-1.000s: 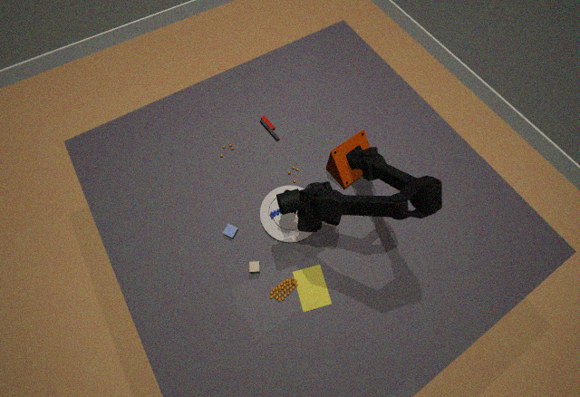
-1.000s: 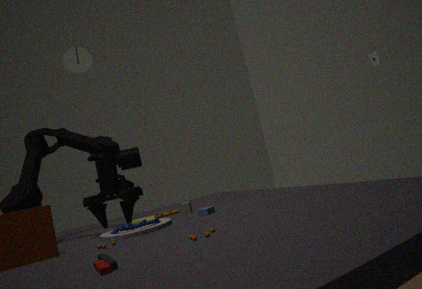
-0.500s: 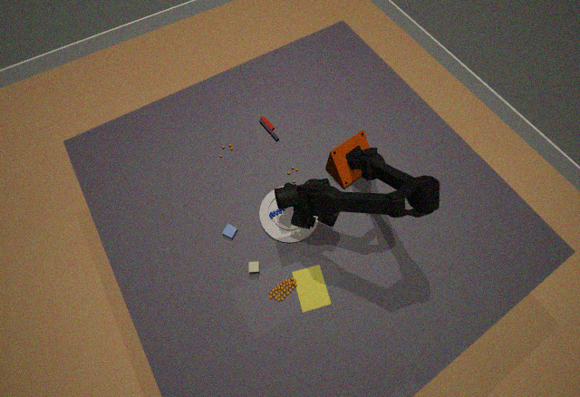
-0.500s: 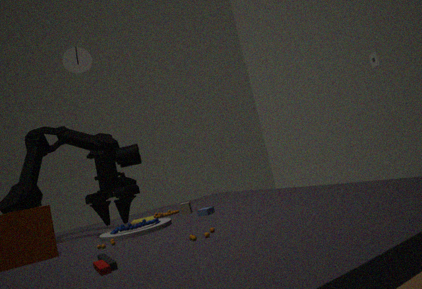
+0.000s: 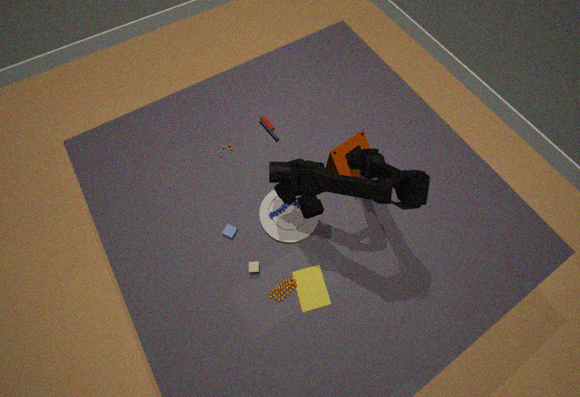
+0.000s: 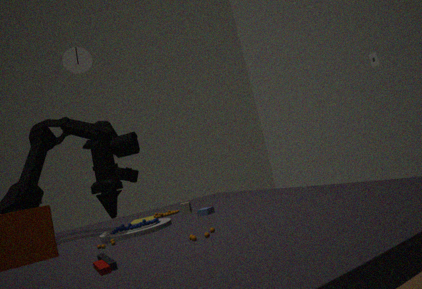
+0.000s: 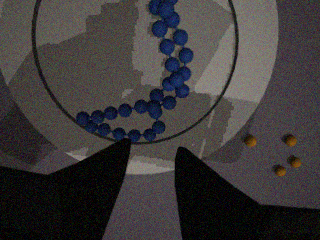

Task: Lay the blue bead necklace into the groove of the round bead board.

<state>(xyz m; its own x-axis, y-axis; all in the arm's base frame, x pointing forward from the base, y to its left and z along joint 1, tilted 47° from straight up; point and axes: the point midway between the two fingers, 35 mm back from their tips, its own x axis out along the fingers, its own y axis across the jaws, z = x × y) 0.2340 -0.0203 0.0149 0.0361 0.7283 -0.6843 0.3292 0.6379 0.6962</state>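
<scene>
The round white bead board lies 50 mm ahead of my gripper tip, 40 mm below it and 10 mm to the left of it. From my gripper tip the other things lie so: cream cube 250 mm ahead, 80 mm to the left, 40 mm below; yellow sheet 230 mm to the left, 150 mm ahead, 50 mm below; light blue cube 250 mm ahead, 60 mm to the right, 40 mm below.
</scene>
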